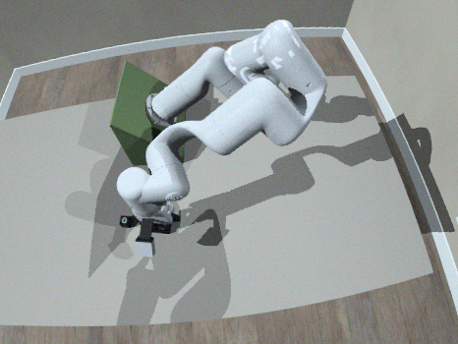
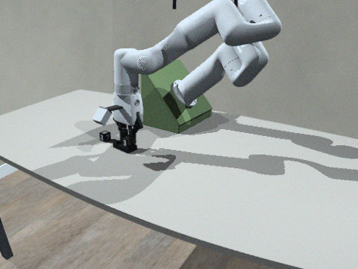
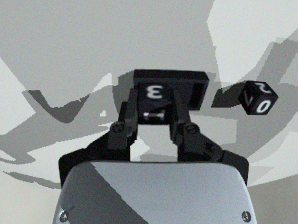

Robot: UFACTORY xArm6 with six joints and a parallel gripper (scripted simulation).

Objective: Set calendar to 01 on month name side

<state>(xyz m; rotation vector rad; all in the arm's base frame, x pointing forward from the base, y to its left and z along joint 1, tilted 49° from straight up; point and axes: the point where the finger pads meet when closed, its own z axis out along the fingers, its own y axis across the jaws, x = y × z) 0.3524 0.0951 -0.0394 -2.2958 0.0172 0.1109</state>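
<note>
The black tray lies 40 mm below my hand and 20 mm to the right of it. Round my hand: black cube (120 mm to the right, 30 mm below, 10 mm behind).
</note>
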